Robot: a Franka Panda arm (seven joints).
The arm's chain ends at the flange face. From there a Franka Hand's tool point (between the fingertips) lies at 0.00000 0.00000 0.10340 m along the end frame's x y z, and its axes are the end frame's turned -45 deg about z.
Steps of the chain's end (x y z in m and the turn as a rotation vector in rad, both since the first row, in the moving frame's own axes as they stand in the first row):
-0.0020 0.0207 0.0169 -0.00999 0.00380 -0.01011
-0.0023 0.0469 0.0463 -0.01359 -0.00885 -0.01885
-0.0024 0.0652 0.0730 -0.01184 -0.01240 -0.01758
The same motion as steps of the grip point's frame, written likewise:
-0.0165 0.0142 0.0169 -0.00975 -0.00438 -0.01011
-0.0364 0.0319 0.0463 -0.00335 -0.01587 -0.01885
-0.0496 0.0444 0.0730 0.00040 -0.01714 -0.01758

